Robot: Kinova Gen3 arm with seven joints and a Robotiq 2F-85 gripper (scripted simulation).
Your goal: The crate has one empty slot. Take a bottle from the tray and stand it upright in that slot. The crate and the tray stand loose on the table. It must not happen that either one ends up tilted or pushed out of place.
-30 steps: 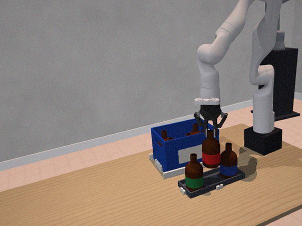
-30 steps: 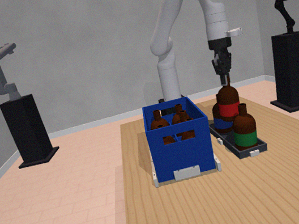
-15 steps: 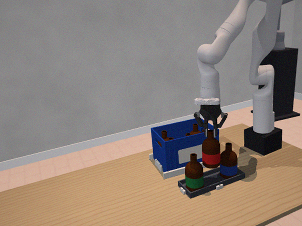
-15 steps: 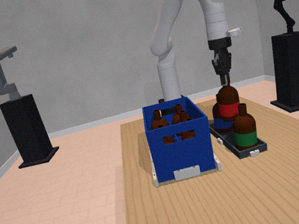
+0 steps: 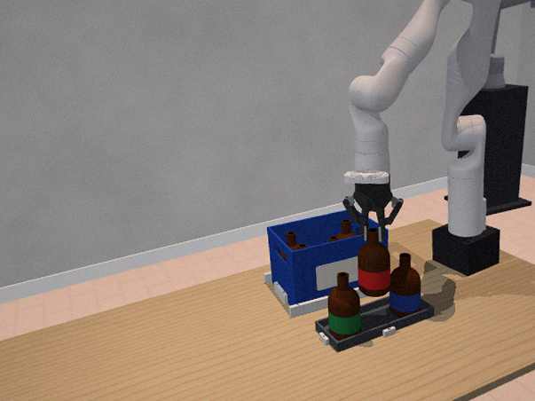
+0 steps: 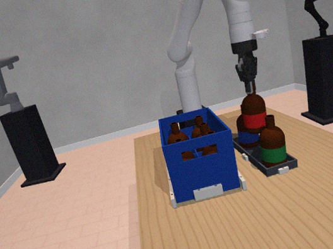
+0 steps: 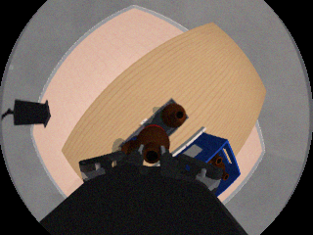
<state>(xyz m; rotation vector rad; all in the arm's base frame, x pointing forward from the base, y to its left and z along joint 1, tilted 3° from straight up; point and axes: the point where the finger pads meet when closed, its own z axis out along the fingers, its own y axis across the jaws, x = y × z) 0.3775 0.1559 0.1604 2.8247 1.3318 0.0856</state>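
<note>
My hand is 70 mm above the red-banded bottle. From my hand the other things lie so: dark tray (230 mm below); then blue crate (220 mm to the right, 160 mm below, 20 mm ahead).
</note>
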